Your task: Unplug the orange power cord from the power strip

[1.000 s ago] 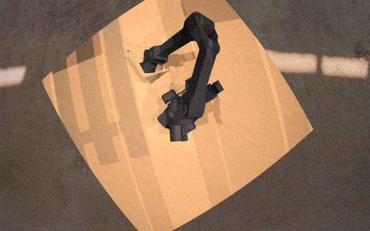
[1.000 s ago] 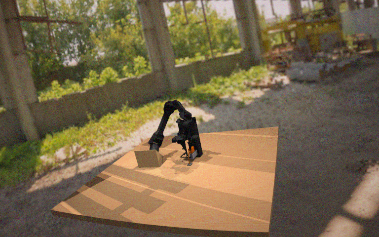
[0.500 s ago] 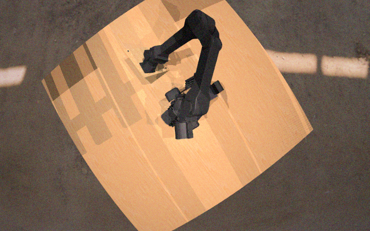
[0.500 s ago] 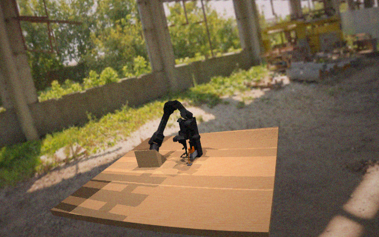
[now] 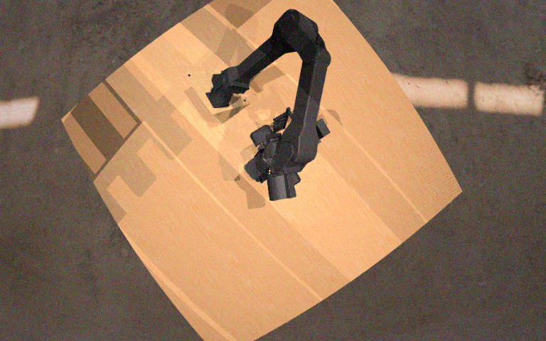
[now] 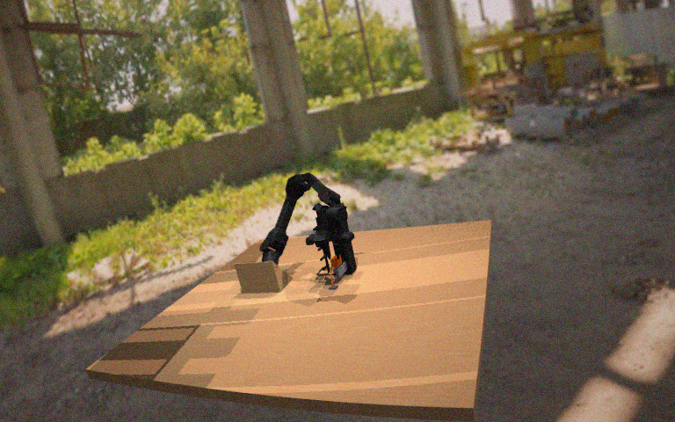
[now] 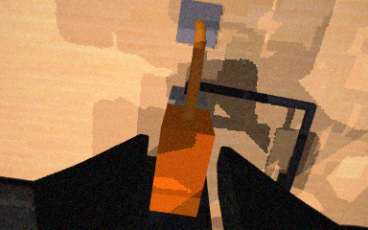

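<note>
My gripper tip is now 30 mm to the right of the orange plug and 10 mm above it.
</note>
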